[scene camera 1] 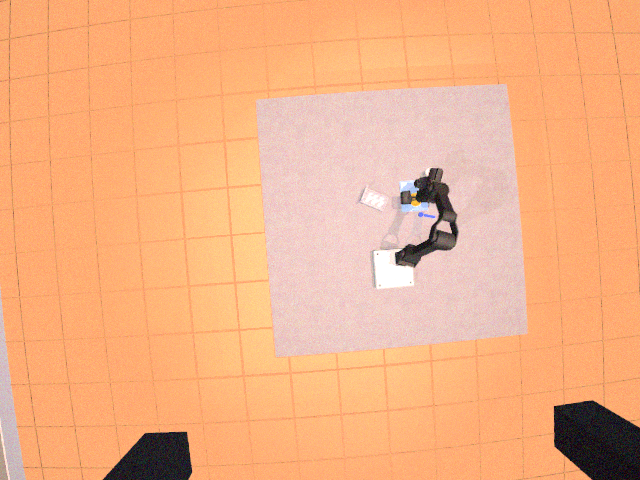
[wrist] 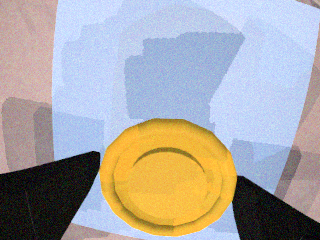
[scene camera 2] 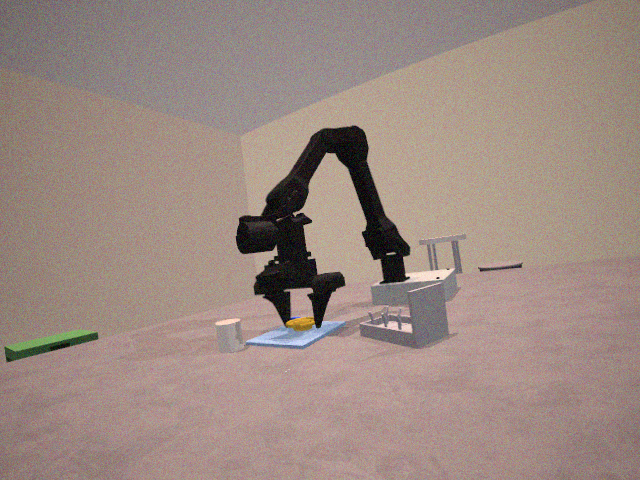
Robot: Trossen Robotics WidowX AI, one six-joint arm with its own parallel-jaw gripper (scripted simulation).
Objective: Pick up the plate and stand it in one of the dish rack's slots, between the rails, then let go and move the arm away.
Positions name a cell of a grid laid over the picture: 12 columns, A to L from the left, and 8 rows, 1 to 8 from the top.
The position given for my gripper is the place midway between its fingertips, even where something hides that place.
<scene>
My gripper (scene camera 2: F6) is open and holds nothing. Further things: a yellow plate (wrist: G6), a white dish rack (scene camera 2: I6) and a light blue mat (scene camera 2: F6).
My gripper also shows in the wrist view (wrist: G6). The light blue mat also shows in the wrist view (wrist: J3). The wrist view misses the white dish rack: it is out of frame.
</scene>
